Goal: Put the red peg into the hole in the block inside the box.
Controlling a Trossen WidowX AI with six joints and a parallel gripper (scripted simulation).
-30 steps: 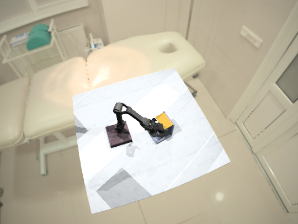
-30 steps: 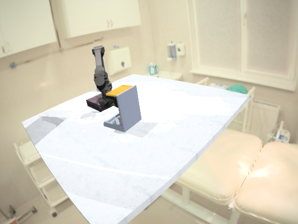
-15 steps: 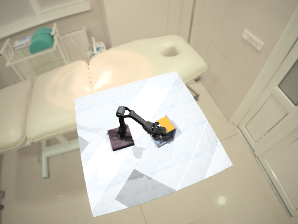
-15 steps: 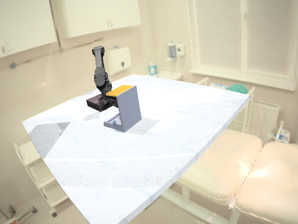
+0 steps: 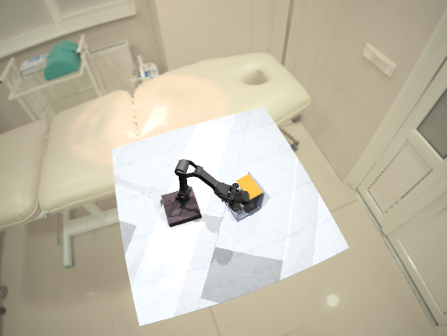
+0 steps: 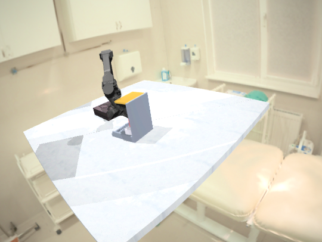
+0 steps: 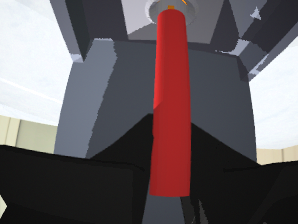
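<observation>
The grey back wall is 40 mm ahead of my gripper tip, 20 mm to the left of it and 20 mm above it. Also, from my gripper tip: roof (10 mm to the left, 120 mm above); red peg (30 mm behind, 10 mm to the right, 10 mm below).
</observation>
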